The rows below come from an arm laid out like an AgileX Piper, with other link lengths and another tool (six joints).
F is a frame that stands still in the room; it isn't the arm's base.
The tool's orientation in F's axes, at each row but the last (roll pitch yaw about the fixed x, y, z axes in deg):
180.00 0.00 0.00
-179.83 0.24 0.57
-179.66 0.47 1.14
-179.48 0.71 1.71
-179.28 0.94 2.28
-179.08 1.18 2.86
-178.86 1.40 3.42
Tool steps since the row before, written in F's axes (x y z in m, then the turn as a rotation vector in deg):
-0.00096 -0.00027 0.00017 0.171 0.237 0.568
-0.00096 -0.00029 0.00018 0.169 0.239 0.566
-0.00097 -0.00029 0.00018 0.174 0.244 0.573
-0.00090 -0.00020 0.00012 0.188 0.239 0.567
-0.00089 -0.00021 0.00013 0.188 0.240 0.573
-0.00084 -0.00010 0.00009 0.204 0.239 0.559
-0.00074 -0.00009 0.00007 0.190 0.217 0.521
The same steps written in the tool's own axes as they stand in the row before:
-0.00096 0.00027 -0.00017 0.171 -0.237 -0.568
-0.00096 0.00028 -0.00018 0.169 -0.239 -0.566
-0.00098 0.00027 -0.00017 0.174 -0.244 -0.573
-0.00091 0.00017 -0.00011 0.188 -0.238 -0.567
-0.00090 0.00017 -0.00012 0.188 -0.240 -0.573
-0.00085 0.00006 -0.00007 0.204 -0.238 -0.560
-0.00075 0.00004 -0.00005 0.190 -0.216 -0.522

